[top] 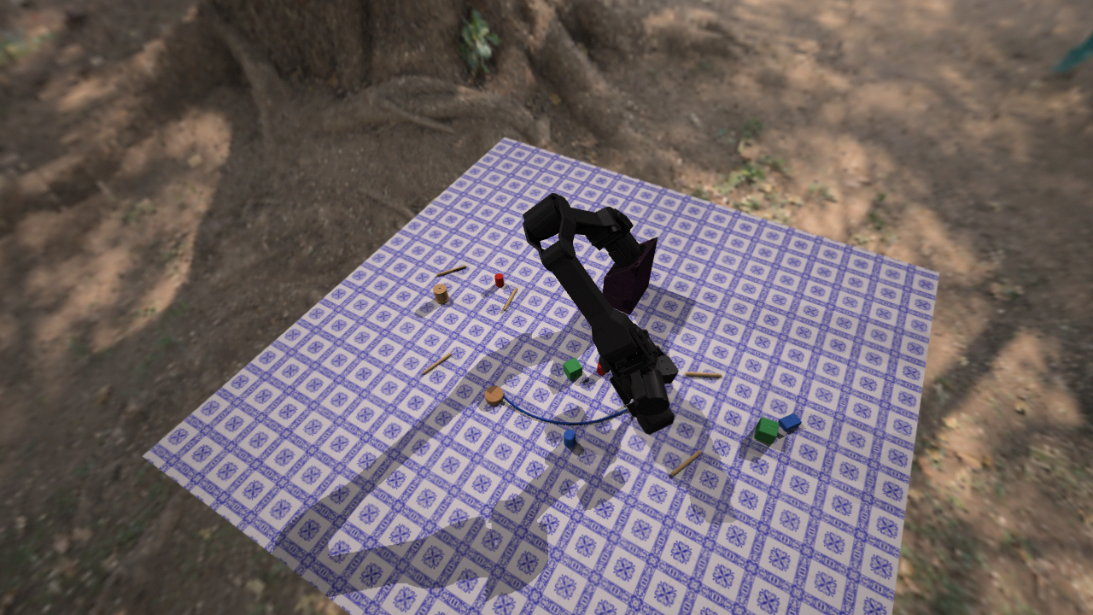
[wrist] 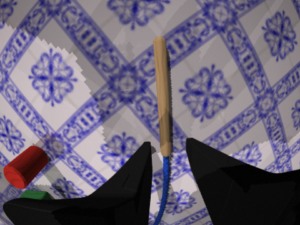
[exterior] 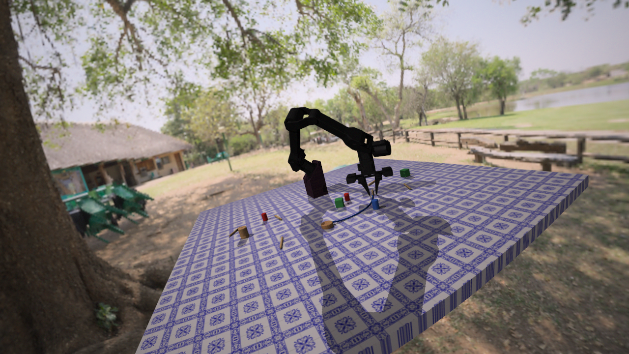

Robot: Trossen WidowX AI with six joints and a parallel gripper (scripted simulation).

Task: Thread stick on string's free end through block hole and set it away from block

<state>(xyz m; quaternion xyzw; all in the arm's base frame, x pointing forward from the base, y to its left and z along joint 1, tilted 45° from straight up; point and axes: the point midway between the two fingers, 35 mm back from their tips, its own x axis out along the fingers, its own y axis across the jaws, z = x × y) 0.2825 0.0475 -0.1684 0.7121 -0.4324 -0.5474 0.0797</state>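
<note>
My gripper tip is now 13 cm short of the blue cylinder, 7 cm to the left of it and 1 cm below it. The rest, counted from my gripper tip: round wooden button (26 cm to the right, 12 cm ahead); thin stick (1 cm to the left, 1 cm behind); string (right at my gripper tip).
</note>
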